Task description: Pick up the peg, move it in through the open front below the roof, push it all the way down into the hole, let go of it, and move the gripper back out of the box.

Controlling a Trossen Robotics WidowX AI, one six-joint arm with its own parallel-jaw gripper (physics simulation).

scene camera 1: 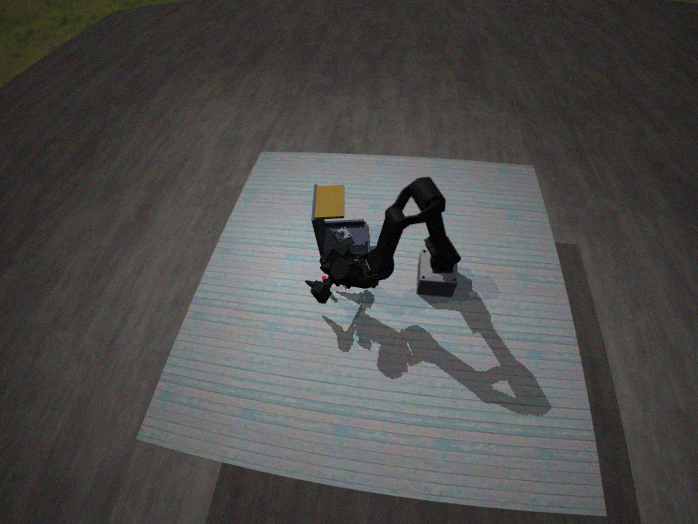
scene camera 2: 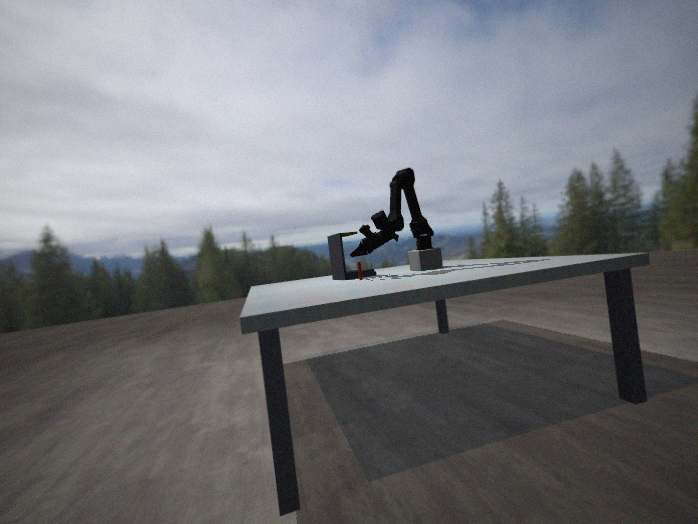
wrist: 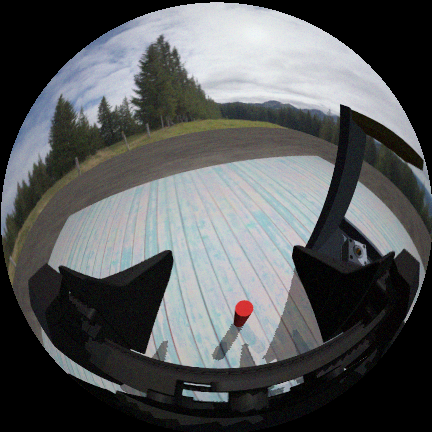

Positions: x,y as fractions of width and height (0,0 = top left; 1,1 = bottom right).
The gripper (scene camera 1: 0.45,0.52) is open, holding nothing. Further things: a box (scene camera 1: 0.51,0.44).
The gripper is seen too in the wrist view (wrist: 0.54,0.59). The box also shows in the wrist view (wrist: 0.77,0.57).
